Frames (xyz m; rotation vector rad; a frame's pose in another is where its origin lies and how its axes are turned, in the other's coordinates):
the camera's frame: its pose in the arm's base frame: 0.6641 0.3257 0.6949 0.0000 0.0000 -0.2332
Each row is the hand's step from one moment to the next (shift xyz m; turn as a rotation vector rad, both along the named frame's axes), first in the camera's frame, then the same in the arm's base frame.
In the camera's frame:
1: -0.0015 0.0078 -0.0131 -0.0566 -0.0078 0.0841
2: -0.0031 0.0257 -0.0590 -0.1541 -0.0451 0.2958
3: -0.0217 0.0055 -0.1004 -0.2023 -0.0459 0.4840
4: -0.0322 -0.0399 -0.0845 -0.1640 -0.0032 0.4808
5: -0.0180 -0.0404 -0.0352 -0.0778 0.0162 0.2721
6: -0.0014 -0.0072 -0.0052 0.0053 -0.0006 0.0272
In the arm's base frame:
1: 0.0003 0.0079 -0.0131 -0.0569 0.0055 0.0841
2: 0.0029 0.0257 -0.0590 -0.1604 -0.0083 0.2958
3: -0.0198 0.0104 -0.1004 -0.2074 0.0021 0.4840
4: -0.0405 -0.0314 -0.0845 -0.1603 0.0348 0.4808
5: -0.0268 -0.0351 -0.0352 -0.0720 0.0337 0.2721
6: -0.0030 -0.0067 -0.0052 0.0050 -0.0018 0.0272

